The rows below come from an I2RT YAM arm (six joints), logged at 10 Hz.
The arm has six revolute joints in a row. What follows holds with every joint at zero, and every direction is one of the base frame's. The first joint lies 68 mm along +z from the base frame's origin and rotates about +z. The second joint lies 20 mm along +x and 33.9 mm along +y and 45.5 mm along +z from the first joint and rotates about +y. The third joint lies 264 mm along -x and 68.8 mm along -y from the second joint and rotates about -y. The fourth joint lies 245 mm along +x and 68.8 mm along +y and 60 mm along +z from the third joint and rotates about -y. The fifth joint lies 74 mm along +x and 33.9 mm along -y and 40.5 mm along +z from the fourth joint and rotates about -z. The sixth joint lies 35.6 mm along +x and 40.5 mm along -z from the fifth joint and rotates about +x. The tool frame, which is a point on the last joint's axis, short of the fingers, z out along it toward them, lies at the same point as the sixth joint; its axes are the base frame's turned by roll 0, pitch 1.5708 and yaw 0 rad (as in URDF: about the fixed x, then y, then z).
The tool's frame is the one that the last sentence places.
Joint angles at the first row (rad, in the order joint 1, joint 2, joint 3, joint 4, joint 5, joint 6):
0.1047, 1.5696, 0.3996, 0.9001, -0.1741, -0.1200
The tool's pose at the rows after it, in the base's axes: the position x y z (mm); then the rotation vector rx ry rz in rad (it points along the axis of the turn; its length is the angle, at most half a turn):
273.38 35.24 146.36 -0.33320 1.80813 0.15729
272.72 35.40 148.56 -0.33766 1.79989 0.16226
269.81 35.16 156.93 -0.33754 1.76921 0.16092
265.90 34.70 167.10 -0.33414 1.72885 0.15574
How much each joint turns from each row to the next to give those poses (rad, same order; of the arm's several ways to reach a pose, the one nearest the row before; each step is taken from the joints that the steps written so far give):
0.0000, -0.0004, 0.0000, 0.0000, -0.0088, -0.0004
0.0000, -0.0103, -0.0008, -0.0023, -0.0065, -0.0003
0.0000, -0.0404, -0.0053, -0.0045, -0.0019, 0.0000
0.0000, -0.0489, -0.0073, -0.0008, 0.0015, 0.0003

